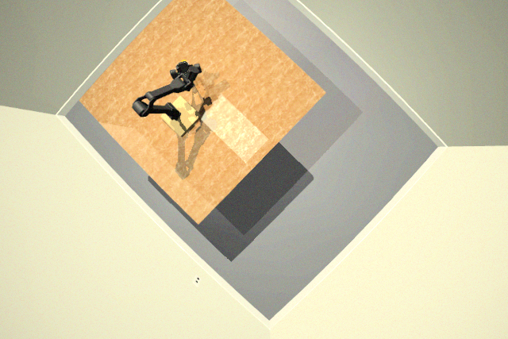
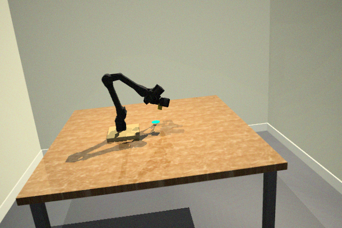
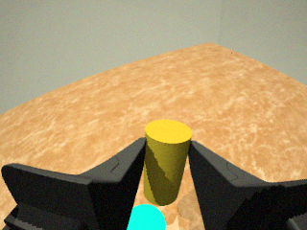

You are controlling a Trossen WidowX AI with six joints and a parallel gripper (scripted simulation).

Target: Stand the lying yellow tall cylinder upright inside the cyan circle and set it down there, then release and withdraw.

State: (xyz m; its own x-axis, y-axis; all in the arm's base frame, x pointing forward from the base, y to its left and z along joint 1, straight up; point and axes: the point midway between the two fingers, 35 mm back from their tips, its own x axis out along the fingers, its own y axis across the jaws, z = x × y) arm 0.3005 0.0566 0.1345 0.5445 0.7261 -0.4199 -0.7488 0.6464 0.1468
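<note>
Now: the cyan circle 5 cm behind my gripper tip, 1 cm to the right of it and 14 cm below it. Also, from my gripper tip: yellow tall cylinder (1 cm behind, 2 cm below).
</note>
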